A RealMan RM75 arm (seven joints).
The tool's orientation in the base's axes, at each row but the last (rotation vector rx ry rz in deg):
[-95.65, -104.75, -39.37]
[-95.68, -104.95, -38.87]
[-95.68, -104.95, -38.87]
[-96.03, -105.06, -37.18]
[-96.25, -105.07, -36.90]
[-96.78, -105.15, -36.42]
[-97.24, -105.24, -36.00]
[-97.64, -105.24, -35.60]
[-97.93, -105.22, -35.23]
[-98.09, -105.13, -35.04]
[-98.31, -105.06, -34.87]
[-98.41, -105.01, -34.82]
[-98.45, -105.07, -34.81]
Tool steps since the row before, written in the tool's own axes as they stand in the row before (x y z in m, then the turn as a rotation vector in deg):
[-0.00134, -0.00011, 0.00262, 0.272, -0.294, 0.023]
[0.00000, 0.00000, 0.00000, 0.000, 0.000, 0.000]
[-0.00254, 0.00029, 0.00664, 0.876, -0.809, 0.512]
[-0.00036, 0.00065, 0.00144, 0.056, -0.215, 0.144]
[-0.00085, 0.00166, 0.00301, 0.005, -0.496, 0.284]
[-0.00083, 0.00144, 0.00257, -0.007, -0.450, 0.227]
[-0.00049, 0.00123, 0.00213, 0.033, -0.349, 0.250]
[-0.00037, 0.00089, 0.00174, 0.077, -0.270, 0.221]
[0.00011, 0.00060, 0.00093, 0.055, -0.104, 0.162]
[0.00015, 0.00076, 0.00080, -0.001, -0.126, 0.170]
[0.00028, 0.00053, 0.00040, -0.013, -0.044, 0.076]
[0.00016, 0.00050, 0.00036, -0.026, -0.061, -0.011]
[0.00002, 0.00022, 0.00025, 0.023, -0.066, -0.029]
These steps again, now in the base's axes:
[-0.00020, 0.00088, -0.00280, -0.312, 0.181, 0.176]
[0.00000, 0.00000, 0.00000, 0.000, 0.000, 0.000]
[-0.00001, 0.00286, -0.00652, -0.897, 0.903, 0.254]
[0.00055, 0.00079, -0.00130, -0.229, 0.118, -0.060]
[0.00144, 0.00160, -0.00281, -0.518, 0.149, -0.190]
[0.00126, 0.00127, -0.00248, -0.467, 0.106, -0.158]
[0.00107, 0.00118, -0.00194, -0.370, 0.160, -0.151]
[0.00075, 0.00097, -0.00157, -0.291, 0.181, -0.103]
[0.00051, 0.00075, -0.00064, -0.120, 0.139, -0.080]
[0.00068, 0.00071, -0.00053, -0.140, 0.101, -0.122]
[0.00048, 0.00052, -0.00013, -0.050, 0.037, -0.063]
[0.00046, 0.00040, -0.00018, -0.059, -0.032, -0.006]
[0.00020, 0.00020, -0.00018, -0.064, -0.007, 0.040]

